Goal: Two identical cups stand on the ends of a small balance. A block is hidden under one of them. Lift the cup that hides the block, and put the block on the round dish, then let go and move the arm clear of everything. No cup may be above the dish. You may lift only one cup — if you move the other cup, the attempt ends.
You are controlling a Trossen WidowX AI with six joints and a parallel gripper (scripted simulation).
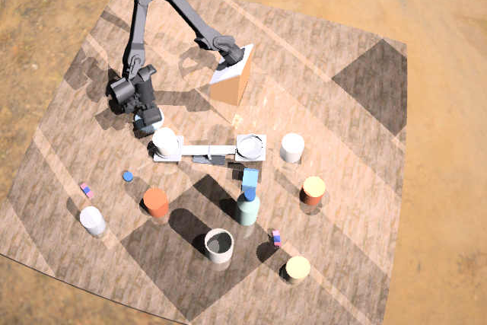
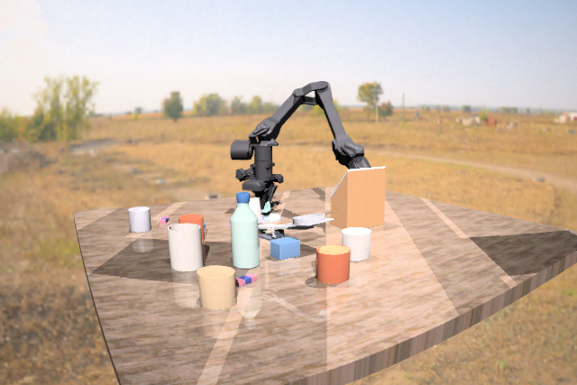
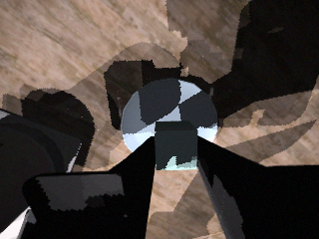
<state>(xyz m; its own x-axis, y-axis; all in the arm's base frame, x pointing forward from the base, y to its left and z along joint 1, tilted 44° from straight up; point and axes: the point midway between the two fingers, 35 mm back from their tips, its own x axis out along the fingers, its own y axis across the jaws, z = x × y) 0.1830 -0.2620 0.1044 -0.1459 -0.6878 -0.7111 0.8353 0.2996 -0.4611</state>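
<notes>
Right now my gripper tip is 3 cm above the round pale dish. From my gripper tip the other things lie so: blue box (17 cm ahead, 37 cm to the left, 1 cm below).
</notes>
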